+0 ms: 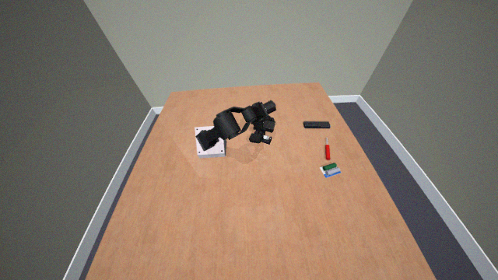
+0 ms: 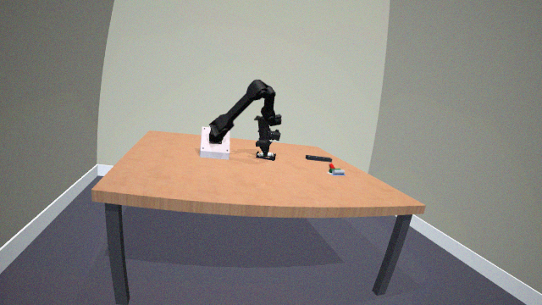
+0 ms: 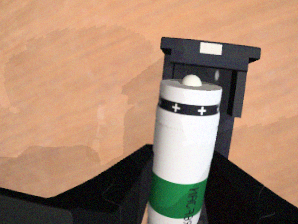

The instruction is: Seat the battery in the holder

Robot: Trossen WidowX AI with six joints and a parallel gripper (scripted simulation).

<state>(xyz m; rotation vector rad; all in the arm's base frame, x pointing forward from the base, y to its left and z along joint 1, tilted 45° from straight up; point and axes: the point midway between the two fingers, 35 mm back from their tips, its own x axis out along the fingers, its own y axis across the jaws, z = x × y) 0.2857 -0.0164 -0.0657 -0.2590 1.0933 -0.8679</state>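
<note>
Right now the white battery is 1 cm above my gripper tip. Also, from my gripper tip: red screwdriver 35 cm ahead, 11 cm to the right.
</note>
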